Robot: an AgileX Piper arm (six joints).
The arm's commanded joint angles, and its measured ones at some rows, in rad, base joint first. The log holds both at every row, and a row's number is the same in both.
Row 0, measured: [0.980 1.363 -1.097 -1.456 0.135 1.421]
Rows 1 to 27, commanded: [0.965 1.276 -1.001 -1.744 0.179 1.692]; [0.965 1.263 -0.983 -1.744 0.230 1.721]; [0.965 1.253 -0.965 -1.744 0.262 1.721]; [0.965 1.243 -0.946 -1.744 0.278 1.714]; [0.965 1.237 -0.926 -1.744 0.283 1.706]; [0.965 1.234 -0.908 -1.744 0.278 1.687]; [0.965 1.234 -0.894 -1.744 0.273 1.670]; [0.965 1.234 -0.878 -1.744 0.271 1.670]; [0.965 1.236 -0.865 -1.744 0.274 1.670]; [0.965 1.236 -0.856 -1.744 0.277 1.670]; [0.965 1.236 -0.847 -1.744 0.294 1.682]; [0.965 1.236 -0.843 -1.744 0.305 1.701]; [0.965 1.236 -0.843 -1.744 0.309 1.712]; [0.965 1.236 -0.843 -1.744 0.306 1.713]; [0.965 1.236 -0.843 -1.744 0.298 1.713]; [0.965 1.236 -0.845 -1.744 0.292 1.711]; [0.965 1.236 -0.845 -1.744 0.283 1.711]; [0.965 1.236 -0.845 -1.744 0.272 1.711]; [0.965 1.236 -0.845 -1.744 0.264 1.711]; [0.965 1.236 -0.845 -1.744 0.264 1.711]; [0.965 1.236 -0.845 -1.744 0.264 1.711]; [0.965 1.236 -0.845 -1.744 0.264 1.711]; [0.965 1.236 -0.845 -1.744 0.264 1.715]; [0.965 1.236 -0.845 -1.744 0.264 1.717]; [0.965 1.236 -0.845 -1.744 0.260 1.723]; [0.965 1.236 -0.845 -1.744 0.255 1.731]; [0.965 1.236 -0.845 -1.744 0.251 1.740]
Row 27, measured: [0.970 1.250 -0.832 -1.720 0.251 1.717]
